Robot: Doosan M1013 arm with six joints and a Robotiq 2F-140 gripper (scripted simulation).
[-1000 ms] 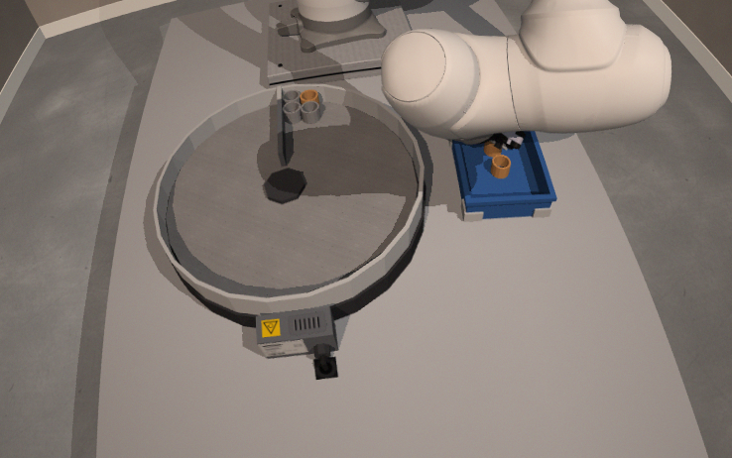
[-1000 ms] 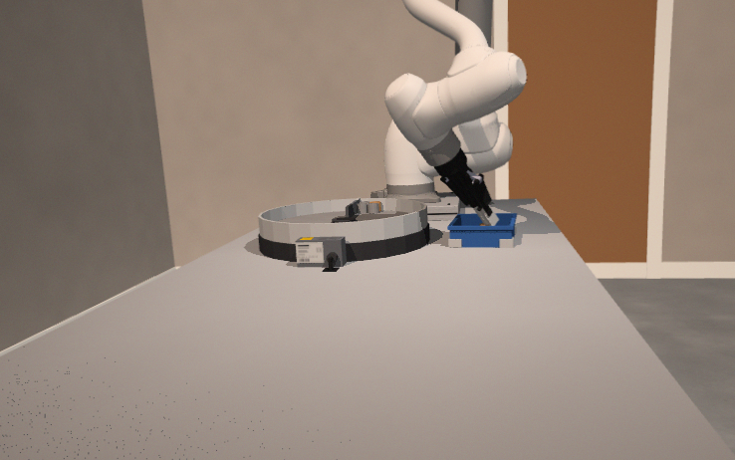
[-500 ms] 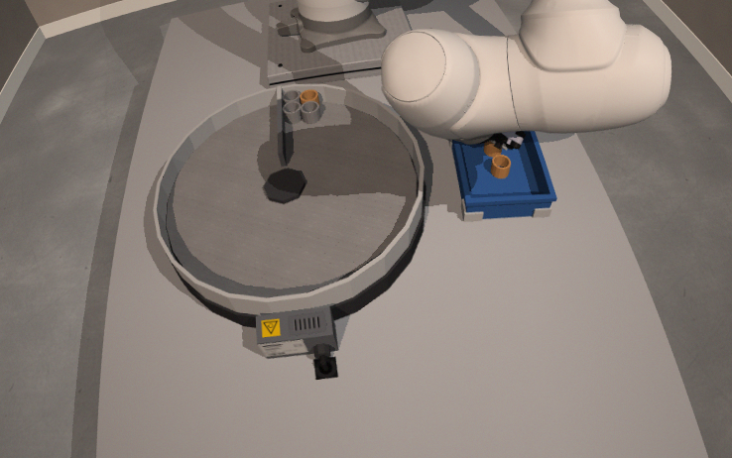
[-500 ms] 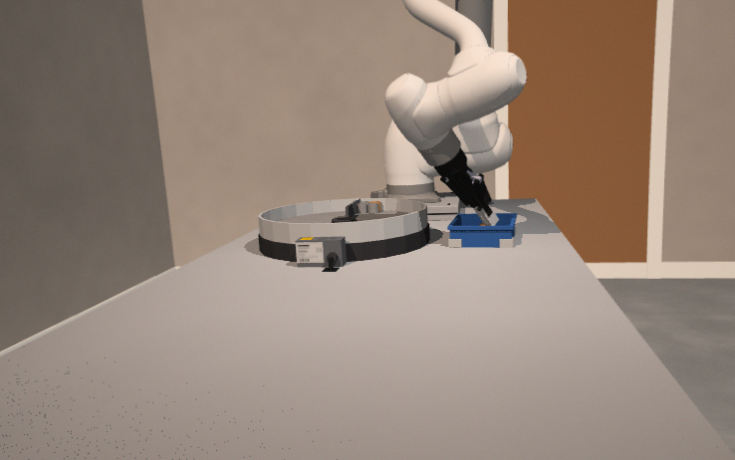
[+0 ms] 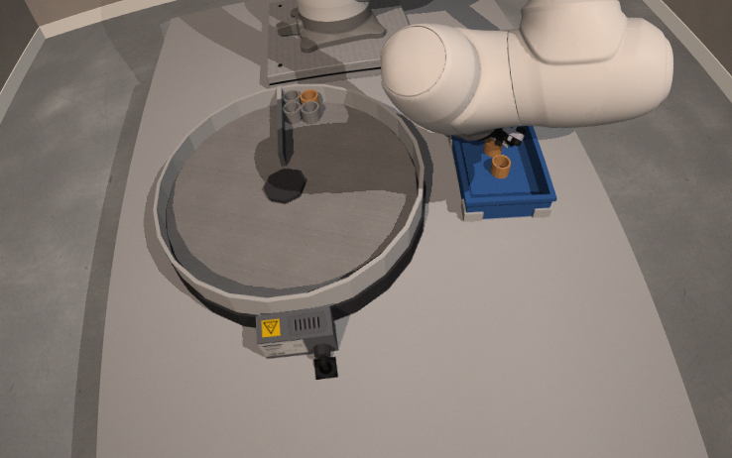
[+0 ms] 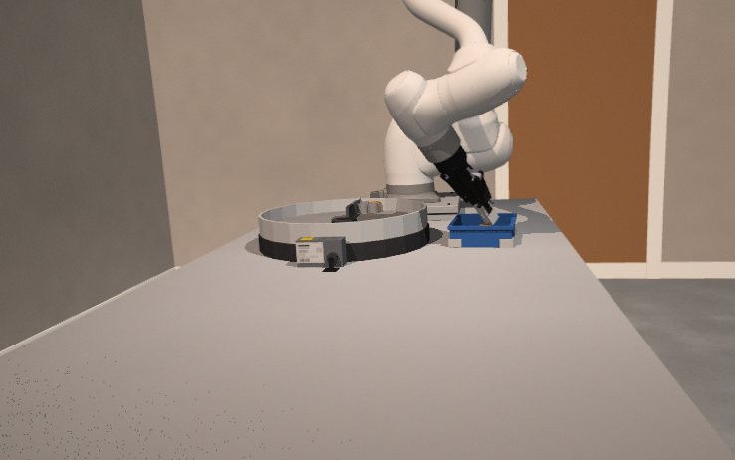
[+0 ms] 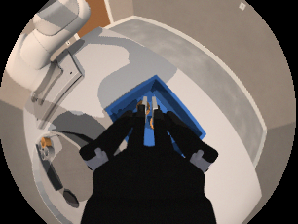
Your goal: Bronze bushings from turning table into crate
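Right now the blue crate is 30 mm ahead of my hand, 10 mm to the right of it and 40 mm below it.
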